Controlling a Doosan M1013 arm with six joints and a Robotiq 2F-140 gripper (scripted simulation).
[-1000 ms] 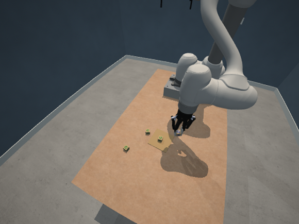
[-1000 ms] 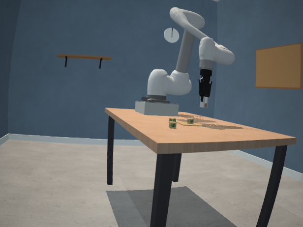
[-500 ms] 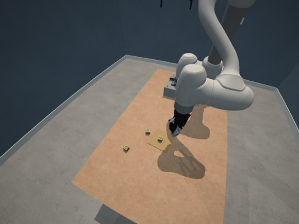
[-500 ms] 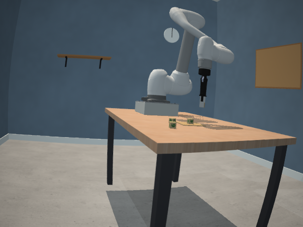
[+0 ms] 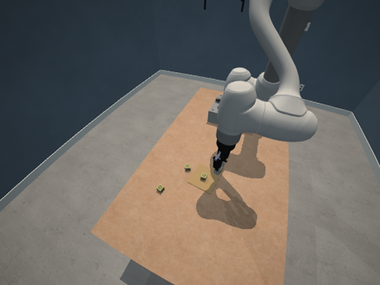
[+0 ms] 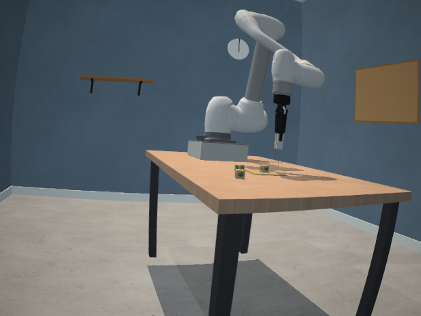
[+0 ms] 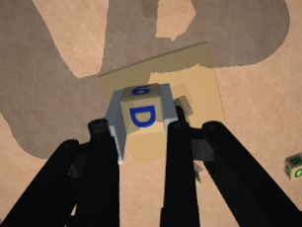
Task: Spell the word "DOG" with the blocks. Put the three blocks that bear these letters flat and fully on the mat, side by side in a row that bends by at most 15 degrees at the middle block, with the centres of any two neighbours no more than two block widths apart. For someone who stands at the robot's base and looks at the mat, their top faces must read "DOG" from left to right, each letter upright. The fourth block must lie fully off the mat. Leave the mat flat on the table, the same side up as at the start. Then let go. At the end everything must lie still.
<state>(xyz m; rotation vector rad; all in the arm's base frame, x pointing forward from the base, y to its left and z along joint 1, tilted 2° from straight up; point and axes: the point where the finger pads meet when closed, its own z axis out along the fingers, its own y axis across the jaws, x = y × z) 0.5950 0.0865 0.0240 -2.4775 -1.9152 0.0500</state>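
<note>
The G block lies 120 mm below my hand, 70 mm to the right of it and 10 mm ahead of it. From my hand the other things lie so: D block (20 mm below); then tan mat (140 mm below, 60 mm to the right, 10 mm ahead).
</note>
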